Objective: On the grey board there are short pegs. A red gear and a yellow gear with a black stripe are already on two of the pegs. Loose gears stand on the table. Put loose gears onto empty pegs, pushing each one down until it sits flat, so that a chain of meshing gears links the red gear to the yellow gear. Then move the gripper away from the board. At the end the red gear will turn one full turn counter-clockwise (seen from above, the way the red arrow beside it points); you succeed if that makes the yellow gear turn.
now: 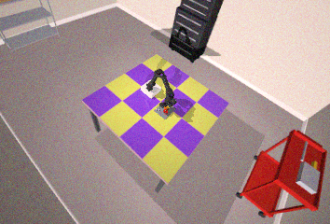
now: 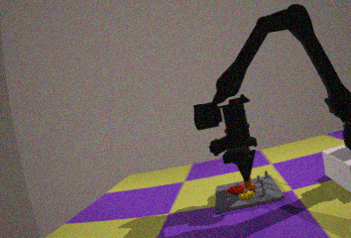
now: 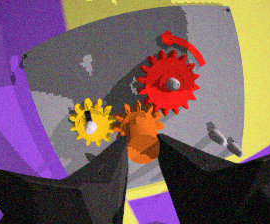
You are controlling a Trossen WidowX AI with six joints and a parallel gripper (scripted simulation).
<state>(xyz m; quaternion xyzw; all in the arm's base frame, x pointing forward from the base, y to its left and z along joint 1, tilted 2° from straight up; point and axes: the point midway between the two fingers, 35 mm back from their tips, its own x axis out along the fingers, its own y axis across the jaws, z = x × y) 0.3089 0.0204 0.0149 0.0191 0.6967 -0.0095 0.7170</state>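
Now: gripper tip 4 cm to the right of the yellow gear and 3 cm above it. From my gripper tip the other things lie so: orange gear (1 cm below); then red arrow (6 cm ahead, 4 cm to the right, 3 cm below); then red gear (3 cm to the right, 3 cm below, 3 cm ahead).
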